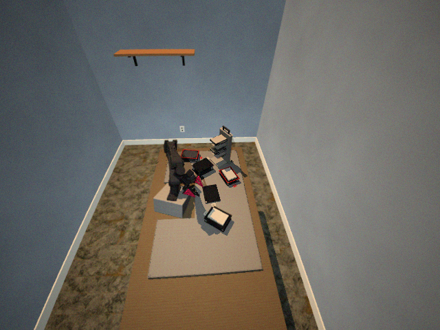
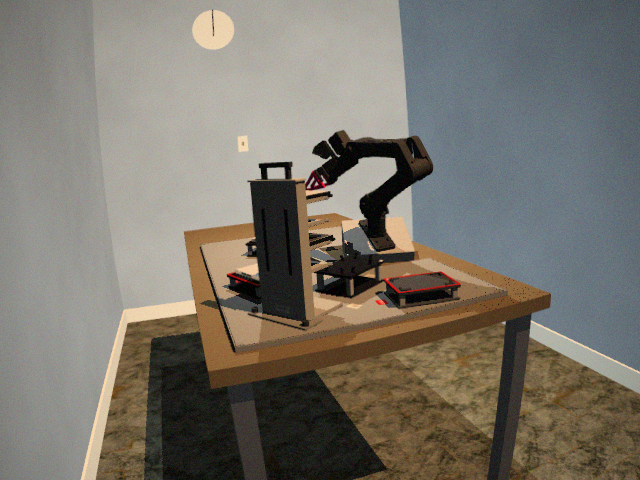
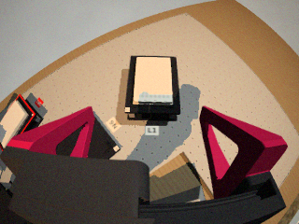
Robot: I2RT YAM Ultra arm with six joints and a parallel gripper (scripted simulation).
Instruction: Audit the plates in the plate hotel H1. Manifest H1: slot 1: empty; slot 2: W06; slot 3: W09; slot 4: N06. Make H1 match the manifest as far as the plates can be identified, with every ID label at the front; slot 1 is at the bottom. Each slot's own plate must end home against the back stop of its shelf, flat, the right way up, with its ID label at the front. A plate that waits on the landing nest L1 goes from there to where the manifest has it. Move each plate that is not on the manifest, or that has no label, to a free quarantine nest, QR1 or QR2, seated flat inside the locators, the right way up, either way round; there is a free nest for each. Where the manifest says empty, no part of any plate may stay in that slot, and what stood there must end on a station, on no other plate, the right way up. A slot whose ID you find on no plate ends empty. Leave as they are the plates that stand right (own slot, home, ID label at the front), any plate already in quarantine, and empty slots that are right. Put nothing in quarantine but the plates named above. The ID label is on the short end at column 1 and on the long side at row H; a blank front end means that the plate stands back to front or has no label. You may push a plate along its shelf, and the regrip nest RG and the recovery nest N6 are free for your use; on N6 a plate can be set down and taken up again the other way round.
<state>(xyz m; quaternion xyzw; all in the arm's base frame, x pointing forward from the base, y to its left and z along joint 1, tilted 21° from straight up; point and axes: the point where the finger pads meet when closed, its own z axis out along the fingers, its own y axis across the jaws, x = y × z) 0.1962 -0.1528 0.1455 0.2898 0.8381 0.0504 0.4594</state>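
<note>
The tan well plate is 14 cm ahead of my hand, 8 cm to the right of it and 18 cm below it. The rest, counted from my hand: dark plate: 11 cm ahead, 53 cm to the left, 7 cm below; then grey back panel: 18 cm ahead, 58 cm to the left, 8 cm below; then H1 tag: 1 cm ahead, 57 cm to the left, 24 cm below.
</note>
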